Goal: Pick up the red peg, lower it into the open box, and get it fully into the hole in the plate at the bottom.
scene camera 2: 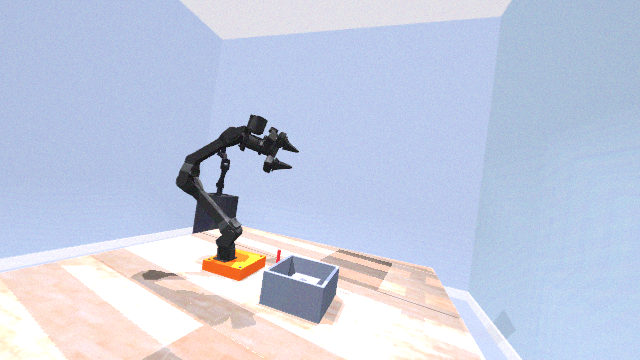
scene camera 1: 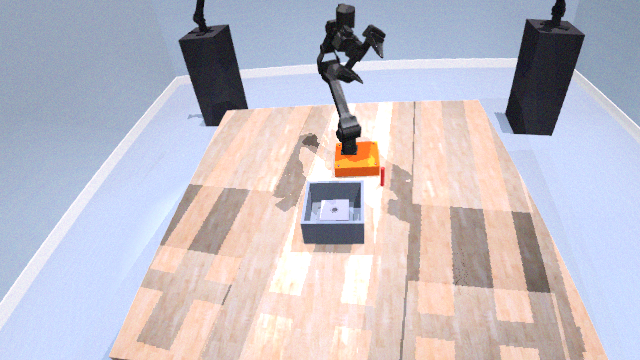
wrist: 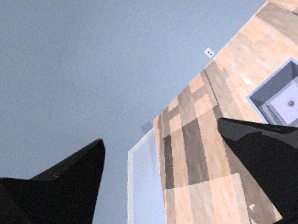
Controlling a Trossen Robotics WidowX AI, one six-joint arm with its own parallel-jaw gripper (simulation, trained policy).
Scene:
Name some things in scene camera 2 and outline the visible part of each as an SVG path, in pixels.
The gripper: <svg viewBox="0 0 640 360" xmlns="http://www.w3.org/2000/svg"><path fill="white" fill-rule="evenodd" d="M271 127L268 131L270 134L268 136L265 135L263 139L259 139L255 150L258 152L258 155L263 154L267 156L264 161L263 170L266 173L270 173L273 170L292 169L292 166L279 161L275 156L279 148L299 153L299 150L288 141L287 133L280 132L280 134L277 134L278 130Z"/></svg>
A grey box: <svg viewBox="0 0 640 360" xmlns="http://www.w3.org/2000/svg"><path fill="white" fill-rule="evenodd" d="M263 271L259 304L317 324L321 322L336 295L339 266L291 254ZM291 276L295 273L300 273L320 279L320 285Z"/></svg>

